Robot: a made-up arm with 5 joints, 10 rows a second.
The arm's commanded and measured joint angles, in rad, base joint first. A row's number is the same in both.
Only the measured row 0 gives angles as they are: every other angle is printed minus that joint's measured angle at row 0.
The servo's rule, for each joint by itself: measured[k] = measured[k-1] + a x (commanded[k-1-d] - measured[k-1]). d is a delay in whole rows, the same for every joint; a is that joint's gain. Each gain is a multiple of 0.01, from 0.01 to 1. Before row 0 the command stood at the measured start. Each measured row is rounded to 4 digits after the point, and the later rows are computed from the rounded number. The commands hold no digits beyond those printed.
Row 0, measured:
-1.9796 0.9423 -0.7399 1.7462 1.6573
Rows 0 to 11, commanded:
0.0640 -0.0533 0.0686 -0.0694 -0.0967
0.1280 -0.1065 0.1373 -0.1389 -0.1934
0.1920 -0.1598 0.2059 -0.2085 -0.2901
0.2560 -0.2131 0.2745 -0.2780 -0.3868
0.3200 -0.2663 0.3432 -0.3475 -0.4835
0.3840 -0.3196 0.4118 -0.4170 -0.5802
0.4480 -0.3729 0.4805 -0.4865 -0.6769
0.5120 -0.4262 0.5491 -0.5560 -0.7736
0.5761 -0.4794 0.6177 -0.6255 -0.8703
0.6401 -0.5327 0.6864 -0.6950 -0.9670
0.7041 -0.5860 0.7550 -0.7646 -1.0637
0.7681 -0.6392 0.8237 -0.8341 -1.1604
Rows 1 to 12, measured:
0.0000 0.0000 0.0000 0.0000 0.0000
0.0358 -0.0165 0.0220 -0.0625 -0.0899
0.0874 -0.0444 0.0589 -0.1313 -0.1862
0.1460 -0.0802 0.1059 -0.2008 -0.2828
0.2076 -0.1214 0.1599 -0.2703 -0.3795
0.2705 -0.1663 0.2186 -0.3398 -0.4762
0.3341 -0.2138 0.2804 -0.4093 -0.5729
0.3979 -0.2631 0.3444 -0.4788 -0.6696
0.4618 -0.3137 0.4099 -0.5483 -0.7663
0.5258 -0.3651 0.4764 -0.6178 -0.8630
0.5898 -0.4171 0.5436 -0.6873 -0.9597
0.6538 -0.4695 0.6112 -0.7569 -1.0564
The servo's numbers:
d 1
a 0.56 0.31 0.32 0.90 0.93

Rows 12 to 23, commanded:
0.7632 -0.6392 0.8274 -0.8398 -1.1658
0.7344 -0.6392 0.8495 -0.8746 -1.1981
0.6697 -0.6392 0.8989 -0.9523 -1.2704
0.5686 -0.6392 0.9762 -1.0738 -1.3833
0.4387 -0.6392 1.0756 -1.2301 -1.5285
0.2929 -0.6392 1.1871 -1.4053 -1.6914
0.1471 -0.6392 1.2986 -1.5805 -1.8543
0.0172 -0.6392 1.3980 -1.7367 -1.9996
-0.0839 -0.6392 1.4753 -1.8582 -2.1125
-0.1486 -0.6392 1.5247 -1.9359 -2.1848
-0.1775 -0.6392 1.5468 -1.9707 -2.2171
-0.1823 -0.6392 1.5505 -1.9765 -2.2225
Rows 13 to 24, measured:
0.7178 -0.5221 0.6792 -0.8264 -1.1531
0.7432 -0.5584 0.7266 -0.8385 -1.1649
0.7383 -0.5834 0.7659 -0.8710 -1.1958
0.6999 -0.6007 0.8085 -0.9442 -1.2652
0.6264 -0.6126 0.8622 -1.0608 -1.3750
0.5213 -0.6208 0.9305 -1.2132 -1.5178
0.3934 -0.6265 1.0126 -1.3861 -1.6792
0.2555 -0.6304 1.1041 -1.5611 -1.8420
0.1221 -0.6331 1.1981 -1.7191 -1.9886
0.0067 -0.6350 1.2868 -1.8443 -2.1038
-0.0803 -0.6363 1.3629 -1.9267 -2.1791
-0.1347 -0.6372 1.4217 -1.9663 -2.2144

